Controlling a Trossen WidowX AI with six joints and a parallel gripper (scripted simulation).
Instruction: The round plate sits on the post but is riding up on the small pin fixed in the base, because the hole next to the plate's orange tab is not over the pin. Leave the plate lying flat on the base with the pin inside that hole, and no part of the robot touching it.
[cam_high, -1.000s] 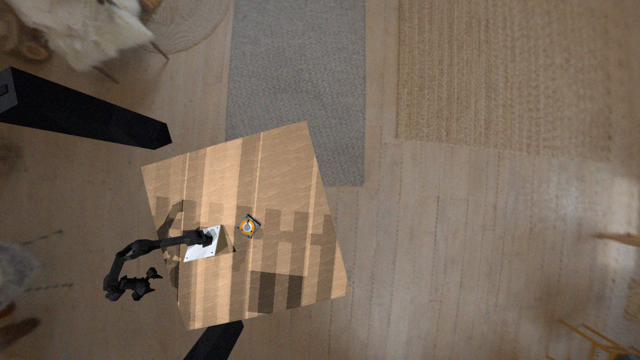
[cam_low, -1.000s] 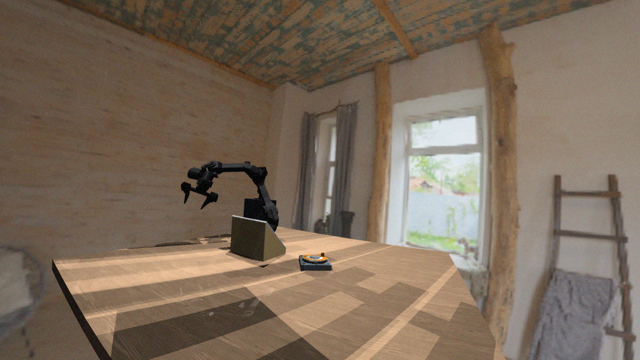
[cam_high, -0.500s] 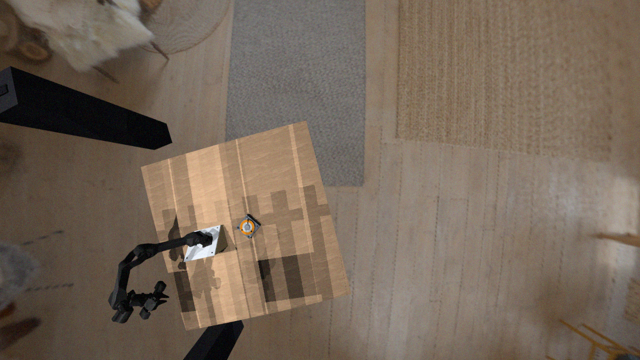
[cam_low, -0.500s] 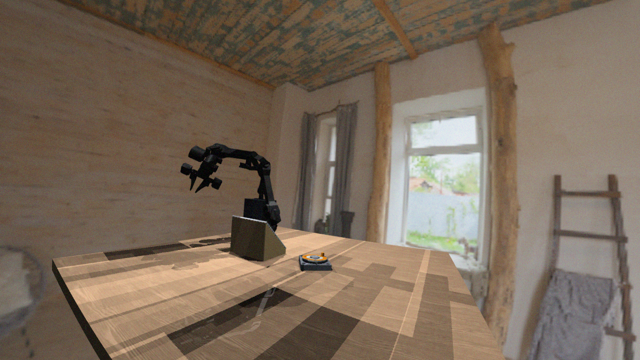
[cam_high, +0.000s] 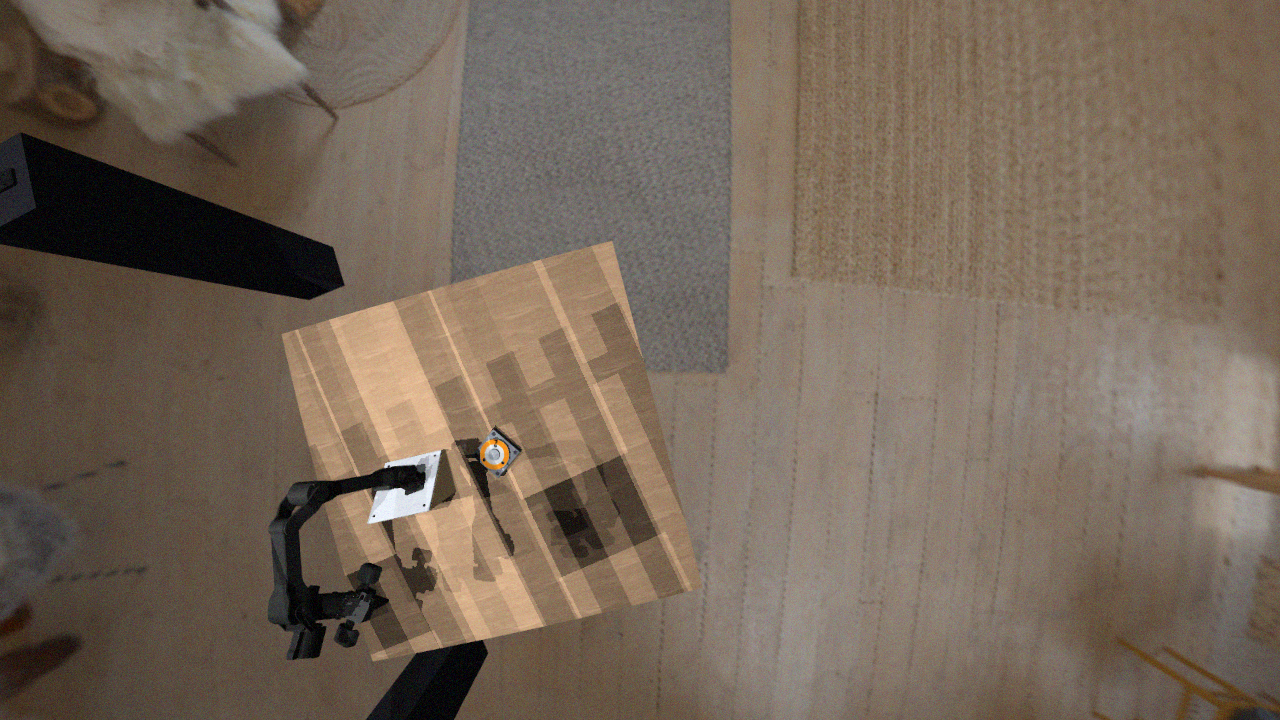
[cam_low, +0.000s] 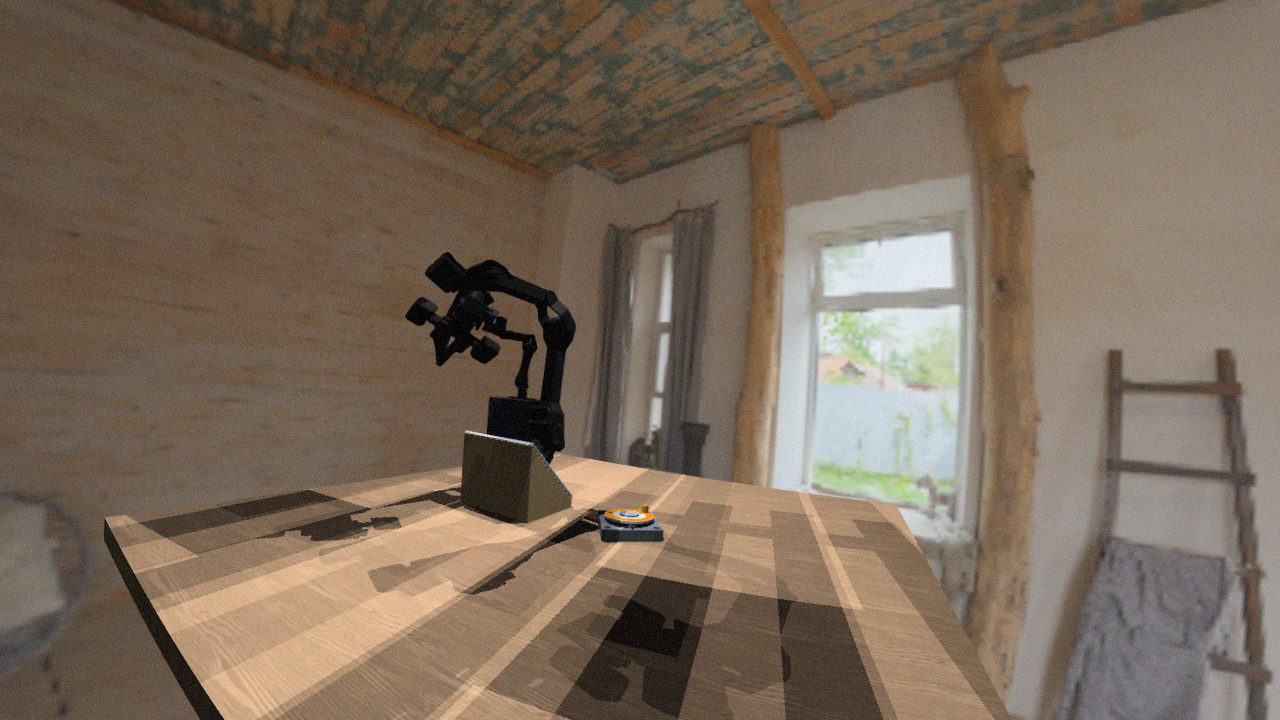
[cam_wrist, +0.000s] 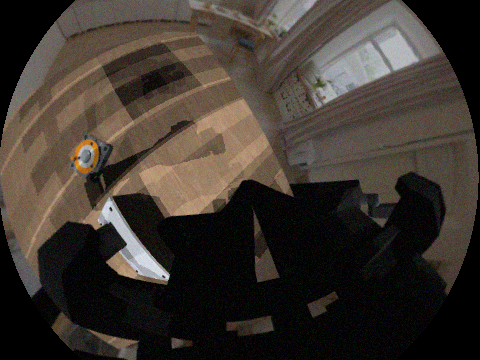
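My gripper tip is now 31 cm short of the round plate, 28 cm to the right of it and 29 cm above it. Round my gripper tip: dark base: 30 cm ahead, 26 cm to the left, 30 cm below.
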